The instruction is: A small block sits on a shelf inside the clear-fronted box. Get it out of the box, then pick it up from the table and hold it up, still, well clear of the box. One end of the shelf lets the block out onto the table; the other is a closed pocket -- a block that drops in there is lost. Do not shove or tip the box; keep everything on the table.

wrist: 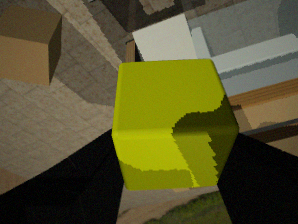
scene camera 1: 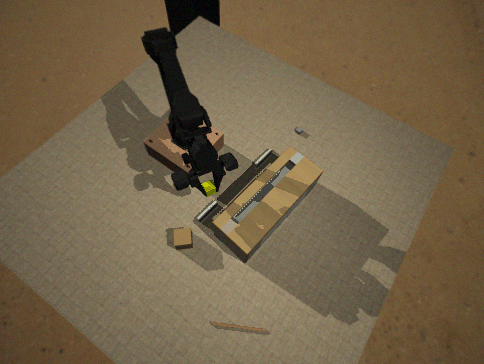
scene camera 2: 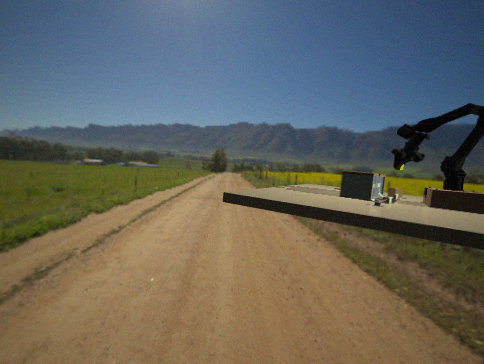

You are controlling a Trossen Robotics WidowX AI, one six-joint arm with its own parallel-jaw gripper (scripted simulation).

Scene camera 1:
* my gripper: 211,193
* clear-fronted wooden box: 252,217
